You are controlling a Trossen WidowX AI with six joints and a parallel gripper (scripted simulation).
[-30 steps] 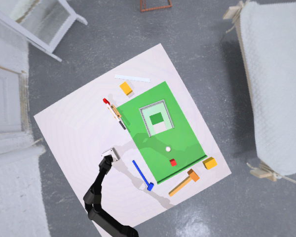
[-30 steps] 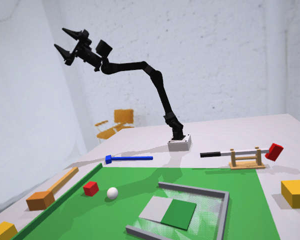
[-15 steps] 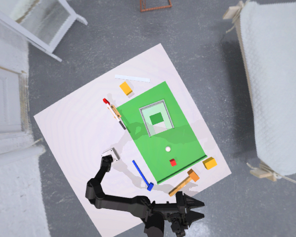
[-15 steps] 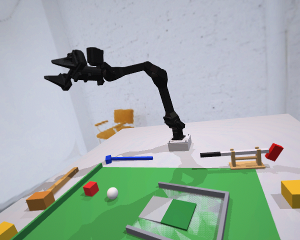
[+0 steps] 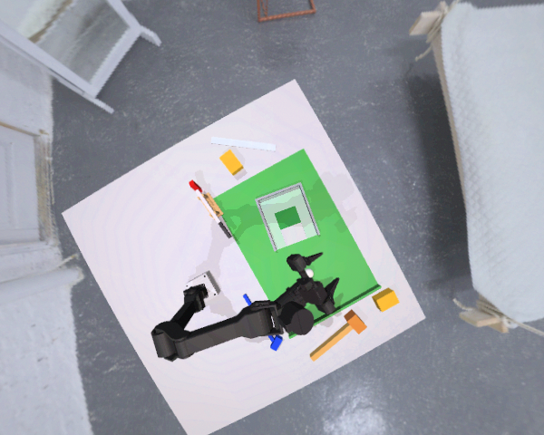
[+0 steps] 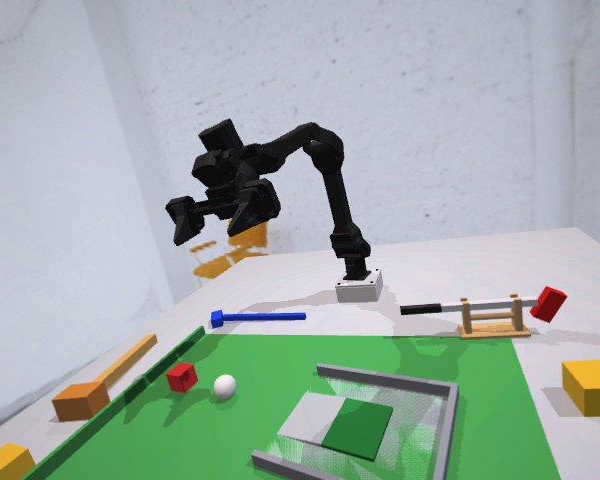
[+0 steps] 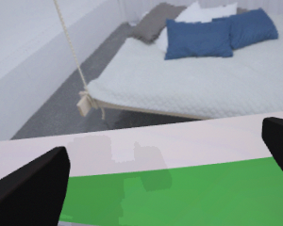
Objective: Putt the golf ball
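My gripper tip is 31 cm past the blue putter, 26 cm to the left of it and 31 cm above it. Also, from my gripper tip: white golf ball: 4 cm behind, 10 cm to the right, 30 cm below; then red putter: 37 cm behind, 30 cm to the left, 27 cm below; then red cube: 4 cm behind, 22 cm to the right, 31 cm below.
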